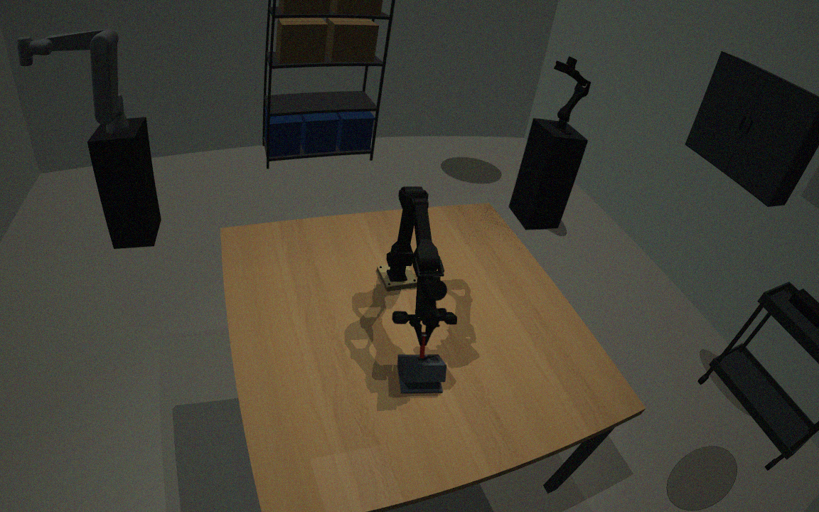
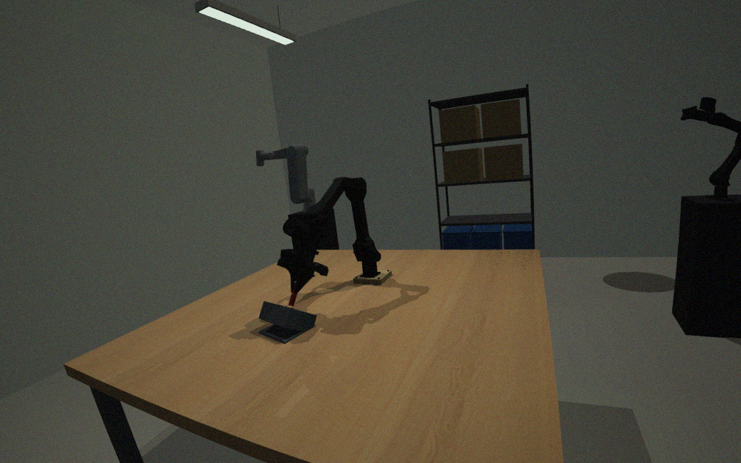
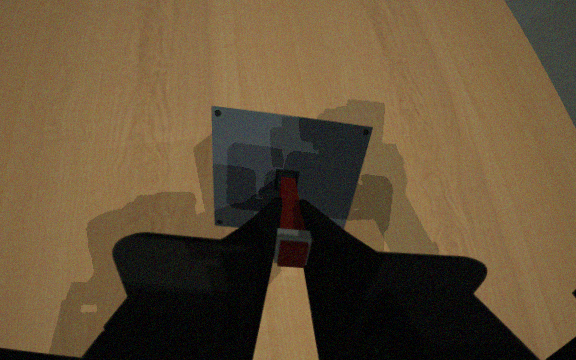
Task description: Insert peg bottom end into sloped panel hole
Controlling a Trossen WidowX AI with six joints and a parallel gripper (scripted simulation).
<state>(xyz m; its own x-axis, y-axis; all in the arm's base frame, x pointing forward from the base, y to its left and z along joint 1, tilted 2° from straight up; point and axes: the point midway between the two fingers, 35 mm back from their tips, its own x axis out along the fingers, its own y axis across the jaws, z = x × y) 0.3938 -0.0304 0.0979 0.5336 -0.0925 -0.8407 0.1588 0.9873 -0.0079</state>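
Now: gripper tip 4 cm short of the sloped panel, 1 cm to the left of it and 6 cm above it. Round my gripper tip: red square-sided peg 1 cm behind, 1 cm above.
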